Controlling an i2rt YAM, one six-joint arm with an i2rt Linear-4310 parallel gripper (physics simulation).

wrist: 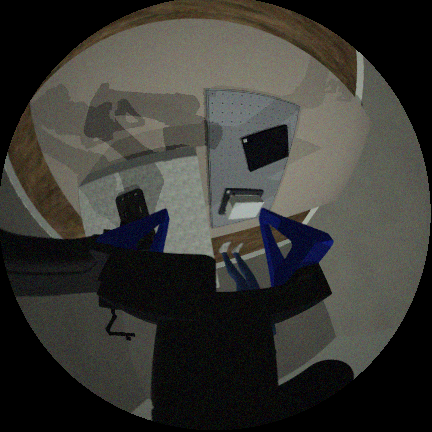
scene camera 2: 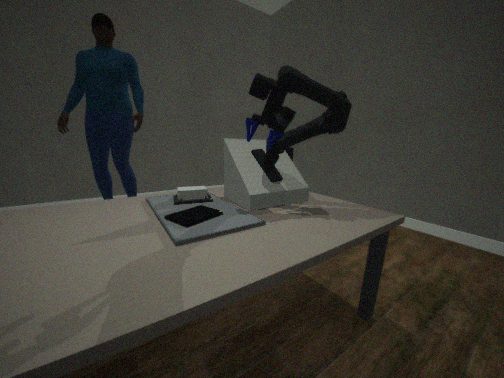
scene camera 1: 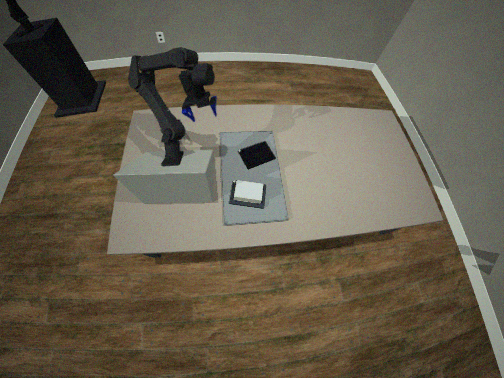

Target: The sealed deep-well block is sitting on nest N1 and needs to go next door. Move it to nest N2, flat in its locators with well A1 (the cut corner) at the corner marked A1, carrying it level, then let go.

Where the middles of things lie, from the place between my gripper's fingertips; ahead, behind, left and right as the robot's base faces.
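Scene:
Black nest (scene camera 2: 189,217): it sits 240 mm ahead of my hand and 240 mm below it, and 40 mm to the right of it as well. My hand also has the grey perforated plate (scene camera 1: 233,167) 260 mm below it, 200 mm ahead of it and 140 mm to the right of it. The white deep-well block (wrist: 239,205) is 260 mm to the right of my hand, 160 mm ahead of it and 220 mm below it.

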